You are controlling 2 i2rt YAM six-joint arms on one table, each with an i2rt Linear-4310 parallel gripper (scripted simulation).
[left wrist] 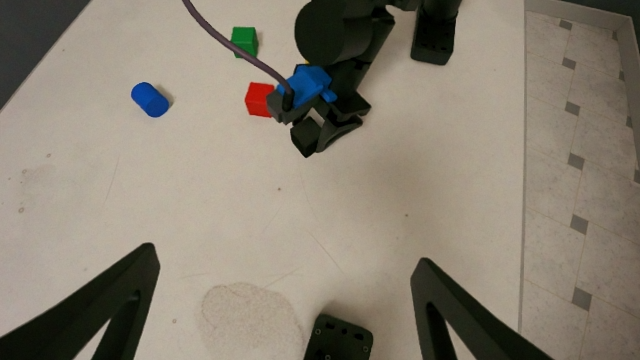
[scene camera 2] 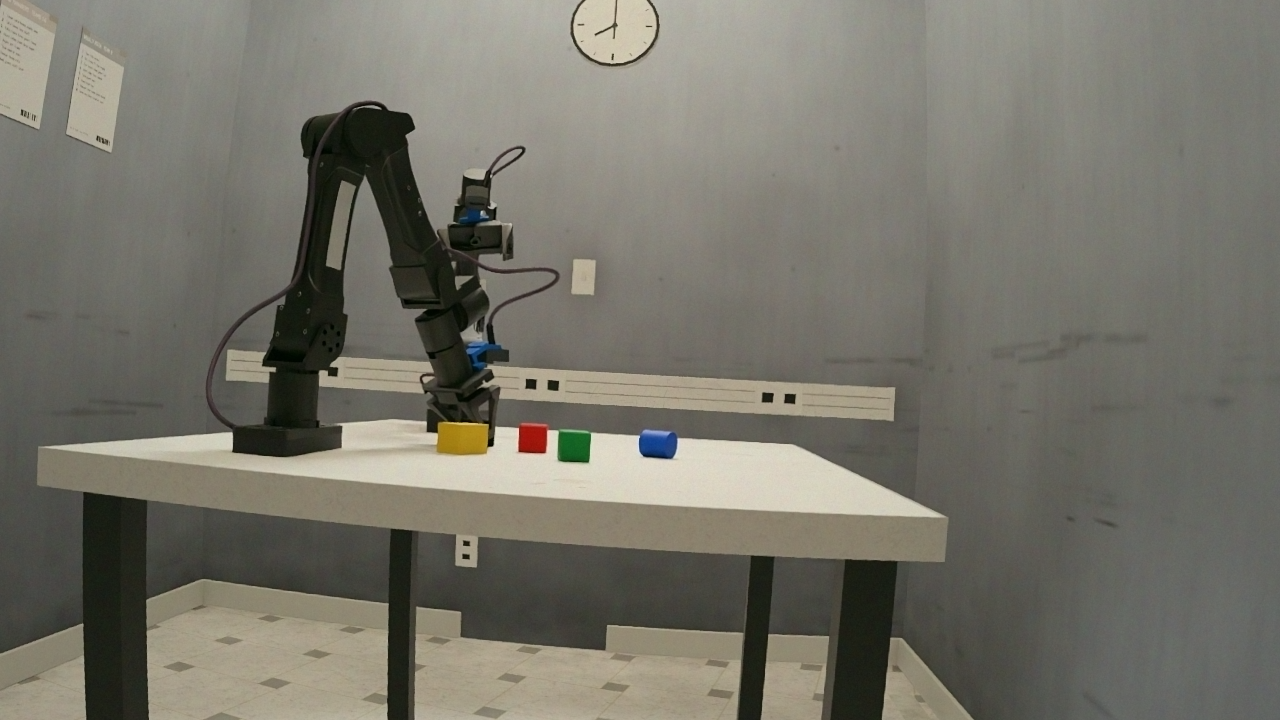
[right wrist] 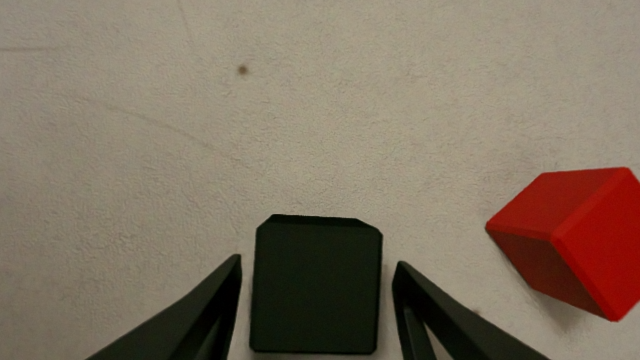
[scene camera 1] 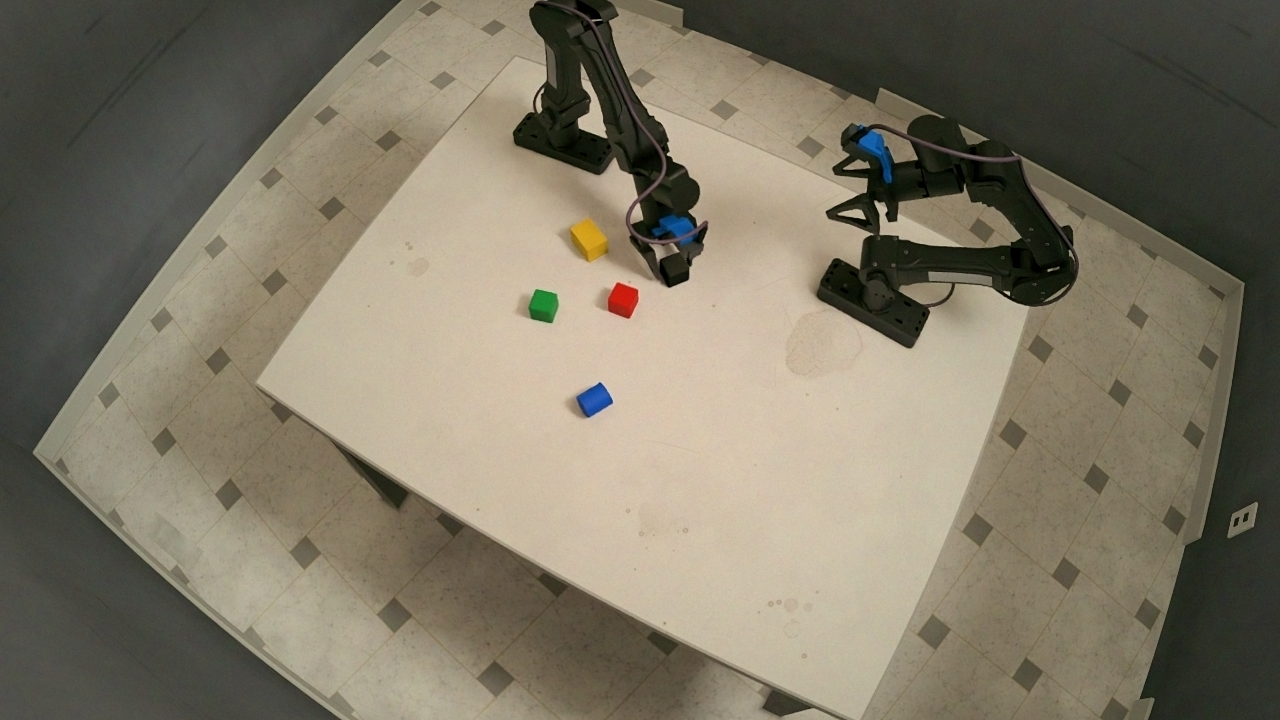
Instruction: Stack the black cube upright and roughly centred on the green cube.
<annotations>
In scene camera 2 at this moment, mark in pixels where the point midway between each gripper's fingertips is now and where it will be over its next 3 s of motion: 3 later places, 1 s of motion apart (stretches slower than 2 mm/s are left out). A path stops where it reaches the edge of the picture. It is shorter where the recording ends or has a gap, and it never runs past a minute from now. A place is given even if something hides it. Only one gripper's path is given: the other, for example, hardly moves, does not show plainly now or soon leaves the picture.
My right gripper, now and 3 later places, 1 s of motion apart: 478, 436; 474, 415; 570, 348; 582, 351
</annotations>
